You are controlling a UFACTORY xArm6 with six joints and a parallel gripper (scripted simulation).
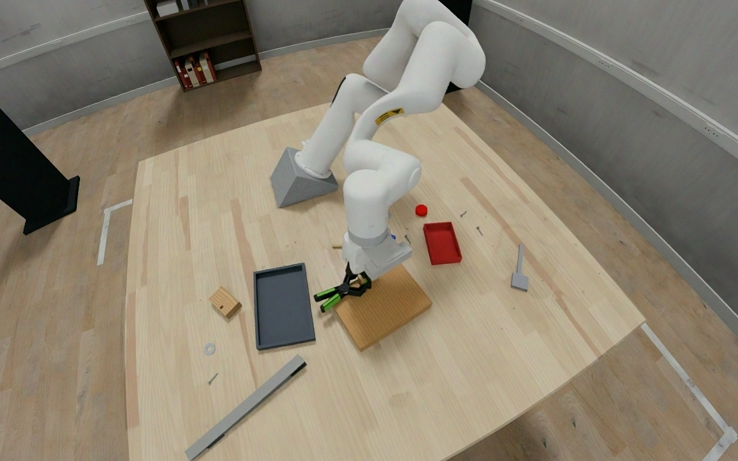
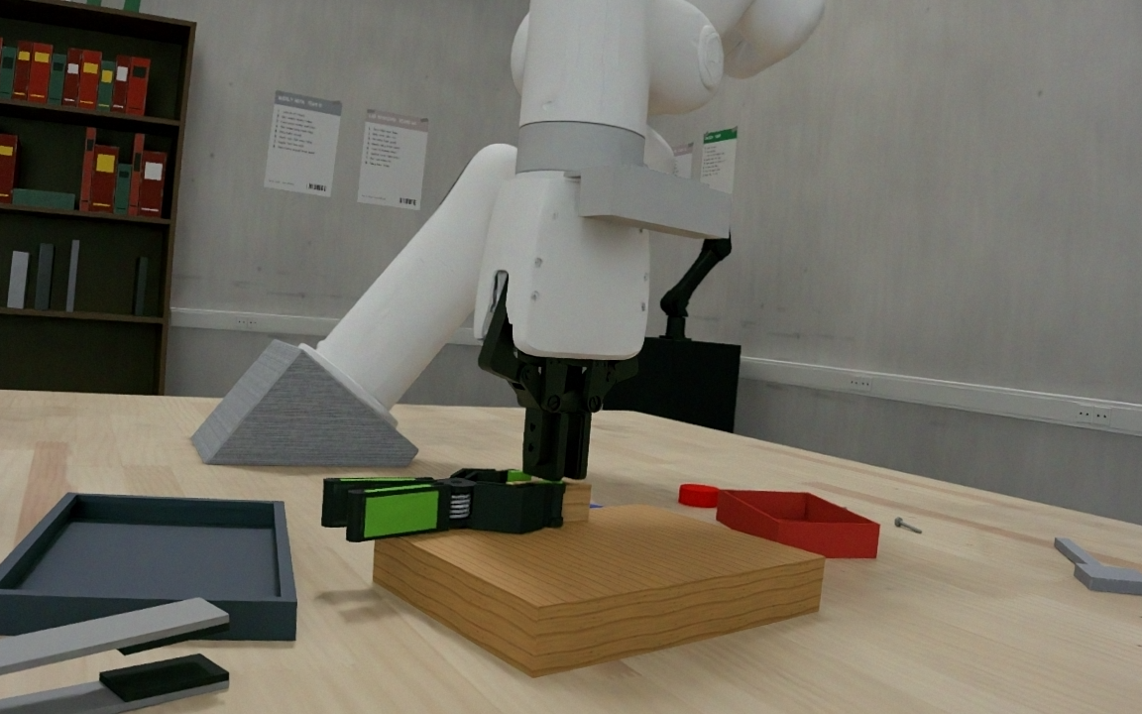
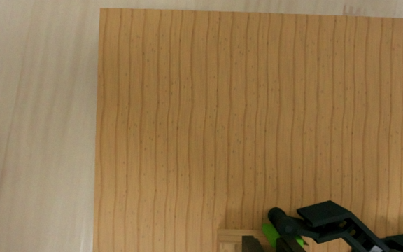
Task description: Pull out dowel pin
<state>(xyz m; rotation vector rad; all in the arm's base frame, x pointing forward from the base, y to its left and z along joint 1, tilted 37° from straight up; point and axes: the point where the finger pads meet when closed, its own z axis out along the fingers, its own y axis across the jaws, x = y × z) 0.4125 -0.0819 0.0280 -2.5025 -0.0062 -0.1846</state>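
Right now my hand is 20 mm above the dowel pin. Round my hand: loose dowel: 130 mm behind, 70 mm below, 10 mm to the left; bench board: 50 mm below, 50 mm ahead, 10 mm to the right; small wooden block: 40 mm below.
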